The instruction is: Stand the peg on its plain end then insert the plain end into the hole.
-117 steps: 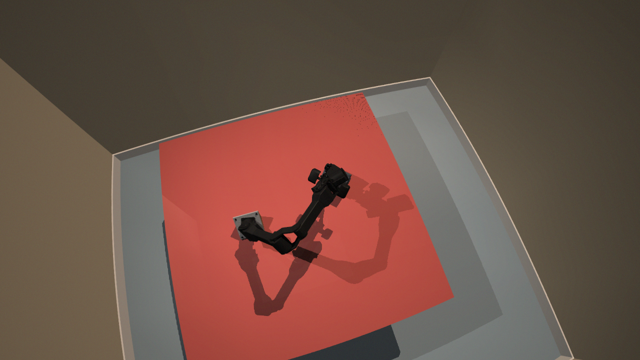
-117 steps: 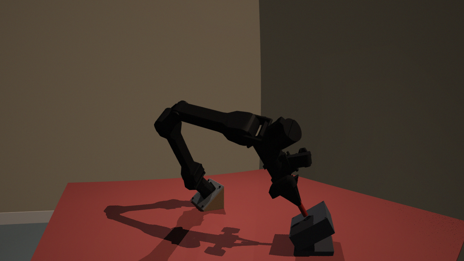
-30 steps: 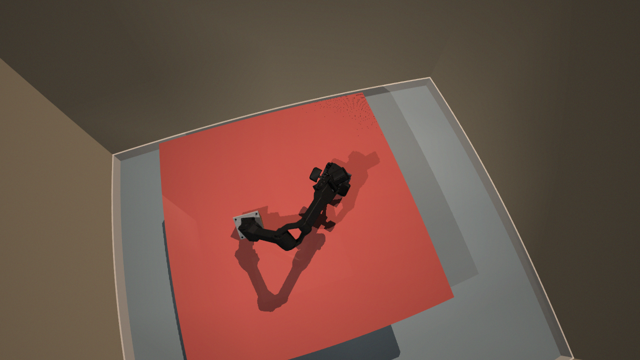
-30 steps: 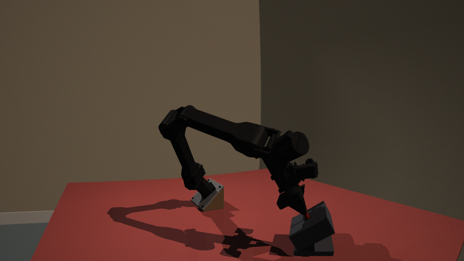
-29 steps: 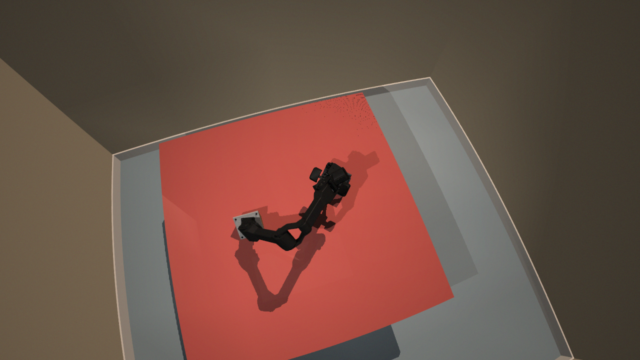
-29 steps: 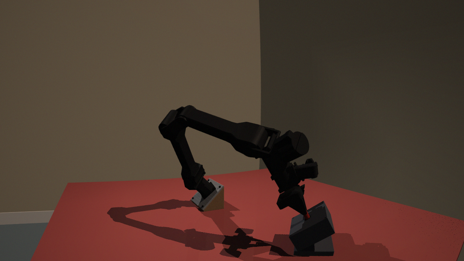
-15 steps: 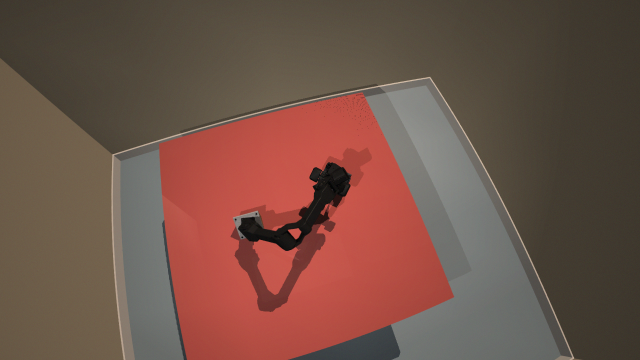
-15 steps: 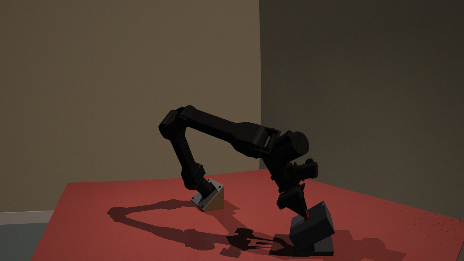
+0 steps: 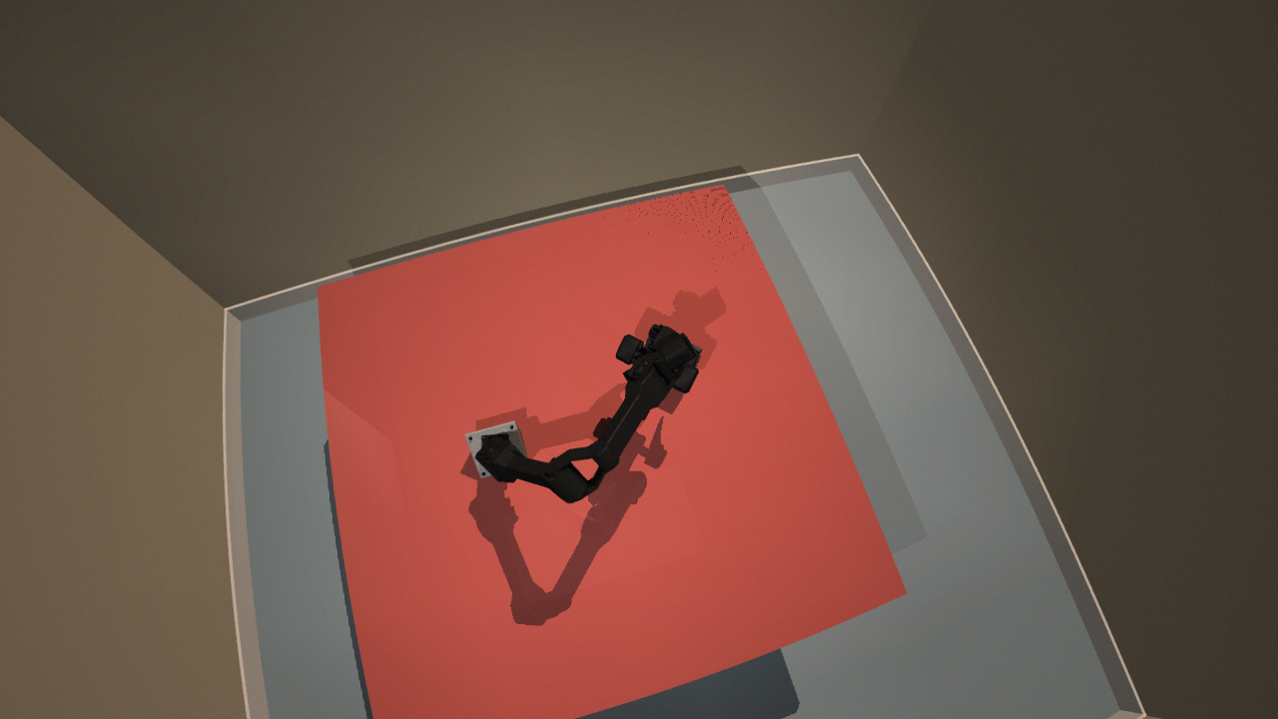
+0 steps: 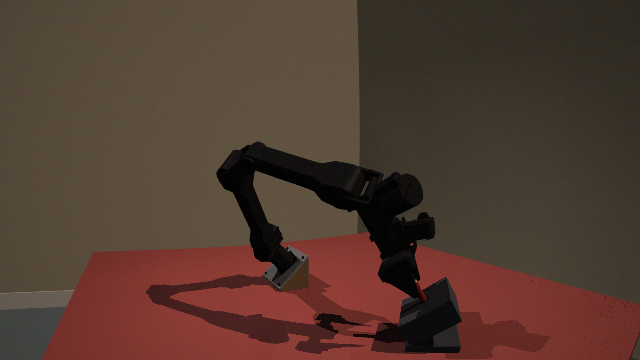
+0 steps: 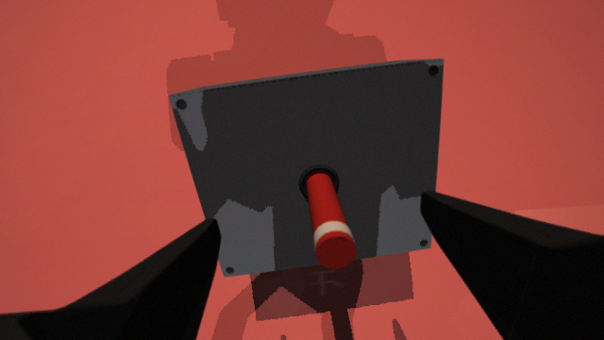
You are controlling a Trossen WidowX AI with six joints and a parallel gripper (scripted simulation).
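Right now my gripper tip is right at the red peg. The rest, counted from my gripper tip: dark sloped panel 2 cm ahead, 2 cm to the left, 5 cm below.
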